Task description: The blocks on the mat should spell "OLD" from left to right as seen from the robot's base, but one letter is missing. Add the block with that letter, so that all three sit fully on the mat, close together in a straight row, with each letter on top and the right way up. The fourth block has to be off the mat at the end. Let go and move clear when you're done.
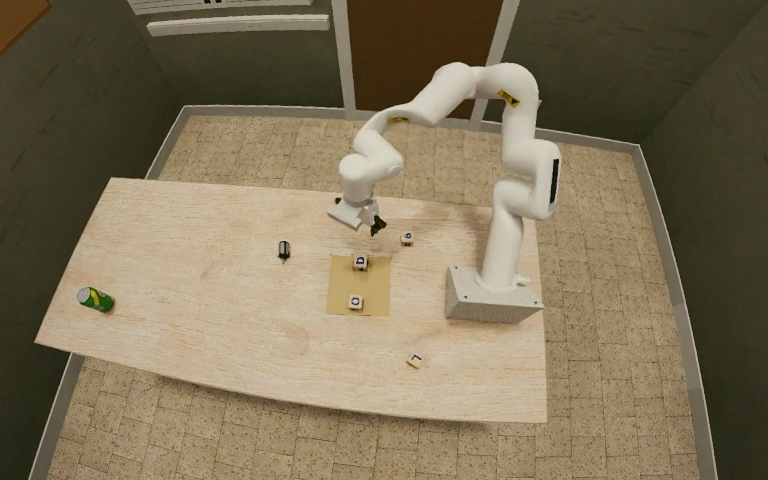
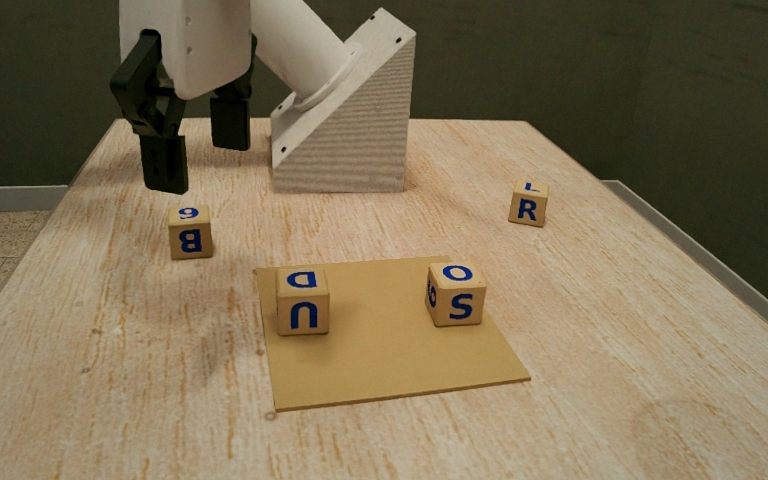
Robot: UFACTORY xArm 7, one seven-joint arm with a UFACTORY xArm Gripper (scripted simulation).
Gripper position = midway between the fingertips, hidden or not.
Observation:
I see my gripper (image 2: 201,167) and a tan mat (image 2: 382,344).
The tan mat shows as well in image 1 (image 1: 374,285).

